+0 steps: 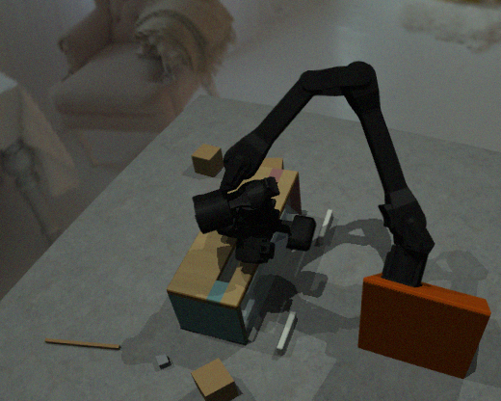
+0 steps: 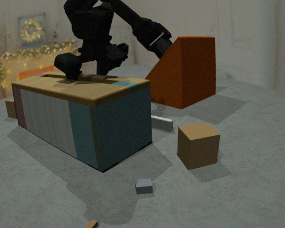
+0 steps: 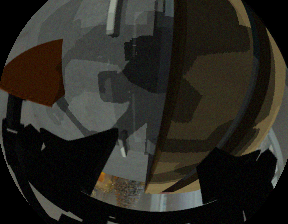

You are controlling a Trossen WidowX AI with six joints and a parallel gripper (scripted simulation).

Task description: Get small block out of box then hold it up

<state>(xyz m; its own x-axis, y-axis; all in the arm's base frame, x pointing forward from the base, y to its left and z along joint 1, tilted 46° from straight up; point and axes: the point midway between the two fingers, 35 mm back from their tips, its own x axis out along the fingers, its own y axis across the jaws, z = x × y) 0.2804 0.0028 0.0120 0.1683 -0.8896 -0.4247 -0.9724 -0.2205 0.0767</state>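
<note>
The tan block lies 50 mm ahead of my gripper tip and 10 mm to the right of it. From my gripper tip the other things lie so: box: 30 mm ahead, 30 mm below; then thin wooden stick: 260 mm ahead, 360 mm to the left, 90 mm below; then grey piece: 80 mm ahead, 300 mm to the left, 80 mm below.
</note>
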